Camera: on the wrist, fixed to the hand. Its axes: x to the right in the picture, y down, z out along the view.
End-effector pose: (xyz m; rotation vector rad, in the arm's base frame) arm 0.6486 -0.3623 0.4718 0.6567 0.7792 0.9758
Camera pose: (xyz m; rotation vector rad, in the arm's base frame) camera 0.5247 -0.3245 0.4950 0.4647 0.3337 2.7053
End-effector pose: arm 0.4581 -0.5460 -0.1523 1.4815 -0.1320 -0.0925
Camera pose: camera 0.4553 -0.4439 -0.0693 0.5733 -0.6892 1.3760
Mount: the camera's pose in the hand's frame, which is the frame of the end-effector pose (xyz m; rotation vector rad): -0.0147 0.0917 -0.0933 -0.5007 0.5402 1.5152
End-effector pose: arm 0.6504 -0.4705 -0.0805 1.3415 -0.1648 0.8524
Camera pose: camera 0.5498 -0.3949 -0.0417 0.2702 -0.9566 2.1927
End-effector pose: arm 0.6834 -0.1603 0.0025 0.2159 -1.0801 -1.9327
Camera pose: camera 0.7970 -0.2262 0.0116 -0.2979 -0.1419 -0.6066
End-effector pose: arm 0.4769 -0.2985 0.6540 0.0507 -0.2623 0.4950
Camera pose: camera 0.4429 -0.2143 0.5587 -0.8221 0.1750 1.8876
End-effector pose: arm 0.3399 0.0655 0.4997 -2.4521 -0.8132 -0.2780
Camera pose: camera 0.3811 -0.0549 0.5334 -2.4639 1.4522 -0.5058
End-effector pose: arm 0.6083 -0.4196 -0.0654 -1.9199 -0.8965 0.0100
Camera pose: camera 0.6850 -0.5229 -0.0932 -2.4221 1.0994 0.1652
